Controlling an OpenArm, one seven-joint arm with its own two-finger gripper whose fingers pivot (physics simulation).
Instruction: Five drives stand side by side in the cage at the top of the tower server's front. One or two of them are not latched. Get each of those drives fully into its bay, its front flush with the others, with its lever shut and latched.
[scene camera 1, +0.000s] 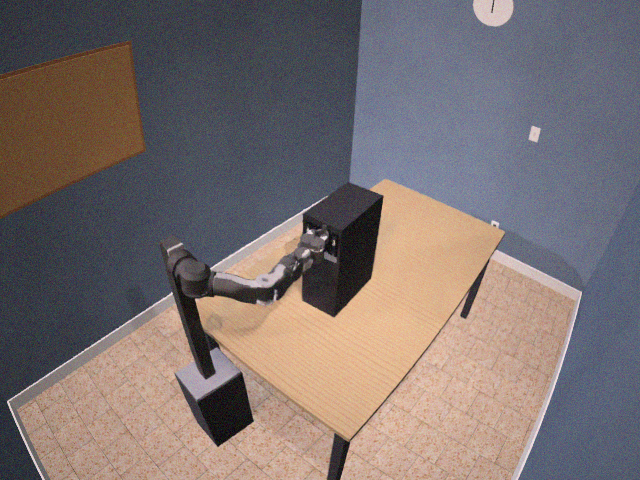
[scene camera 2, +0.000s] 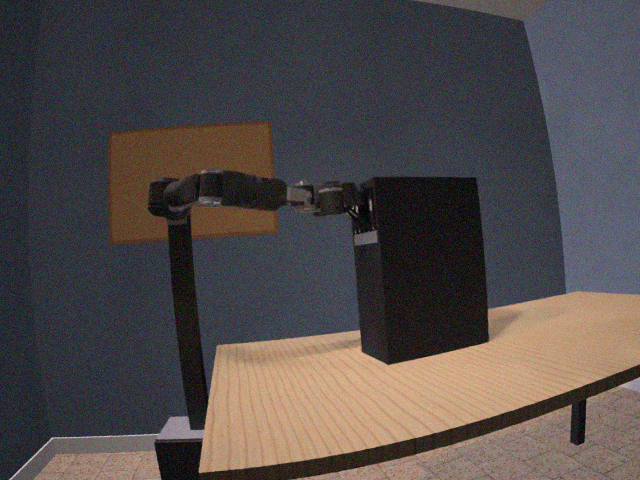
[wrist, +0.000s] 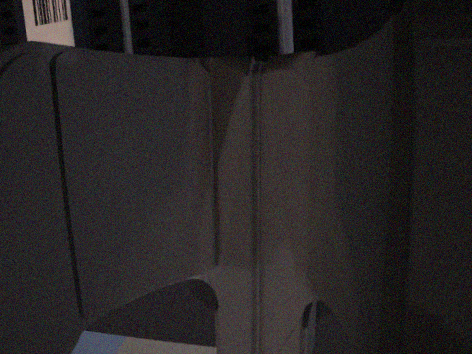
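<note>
The black tower server (scene camera 1: 356, 258) (scene camera 2: 434, 268) stands upright on the table. My gripper (scene camera 1: 321, 233) (scene camera 2: 366, 193) (wrist: 277, 218) is shut, with its fingertips at the upper front of the cage, and it hides much of the drives. A dark lever (scene camera 2: 353, 210) slants out of the cage front below the gripper in scene camera 2. Part of the drives' bright front details (scene camera 1: 333, 241) shows right of the gripper. In the wrist view, a barcode label (wrist: 50, 21) and two grey upright strips (wrist: 126, 25) (wrist: 285, 25) show beyond the fingers. Which drives are unlatched, I cannot tell.
A light grey strip (scene camera 1: 330, 257) (scene camera 2: 366, 237) runs below the cage. The wooden table (scene camera 1: 392, 304) (scene camera 2: 310, 403) bears the tower. The arm's post (scene camera 1: 191, 315) (scene camera 2: 183, 289) stands at the table's near end. A cork board (scene camera 1: 67, 124) (scene camera 2: 149, 155) hangs on the wall.
</note>
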